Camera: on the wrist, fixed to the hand. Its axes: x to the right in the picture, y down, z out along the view.
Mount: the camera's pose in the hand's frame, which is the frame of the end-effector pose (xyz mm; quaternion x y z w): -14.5 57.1 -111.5 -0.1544 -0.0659 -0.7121 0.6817
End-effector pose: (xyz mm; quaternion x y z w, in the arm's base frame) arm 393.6 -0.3 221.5 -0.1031 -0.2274 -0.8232 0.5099
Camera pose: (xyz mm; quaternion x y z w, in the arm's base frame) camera 457.8 -63.8 133.5 0.0413 0.1349 0.9526 0.2695
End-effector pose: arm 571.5 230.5 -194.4 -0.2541 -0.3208 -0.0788 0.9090
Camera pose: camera 638.2 222.1 -301.1 -0.0903 -0.4474 -0.7338 0.5032
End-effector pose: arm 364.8 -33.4 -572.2 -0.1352 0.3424 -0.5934 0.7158
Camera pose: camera 334.6 18.8 -683.0 -0.4856 0.1816 -0.8525 0.0671
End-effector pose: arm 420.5 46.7 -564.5 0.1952 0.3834 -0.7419 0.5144
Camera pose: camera 466.7 131.3 -645.8 0.2683 -0.4810 0.8257 0.1222
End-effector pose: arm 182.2 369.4 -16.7 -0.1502 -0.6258 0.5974 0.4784
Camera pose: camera 254.3 439.5 -92.8 0.3088 -0.6574 -0.0201 0.6871
